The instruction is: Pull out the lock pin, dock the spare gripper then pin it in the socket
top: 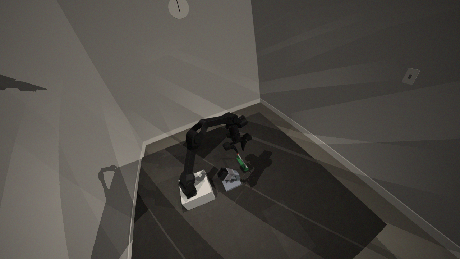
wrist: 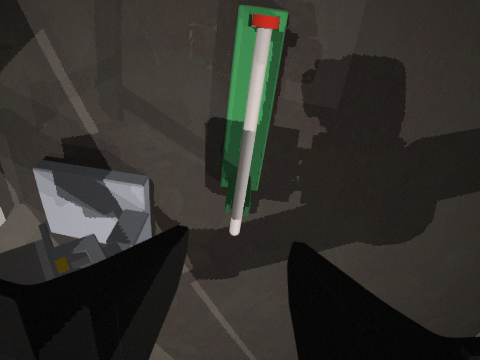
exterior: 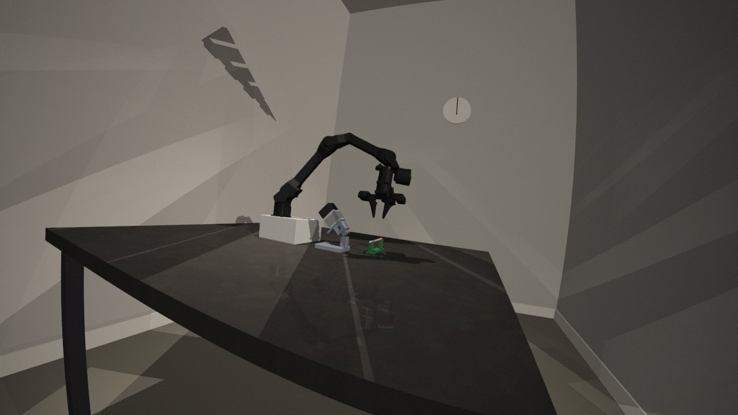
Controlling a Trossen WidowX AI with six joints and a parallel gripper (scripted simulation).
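The green cradle lies 11 cm below my gripper tip and 1 cm to the left of it. From my gripper tip the other things lie so: spare gripper: 14 cm behind, 10 cm to the right, 2 cm below; then grey mount: 12 cm behind, 10 cm to the right, 8 cm below.
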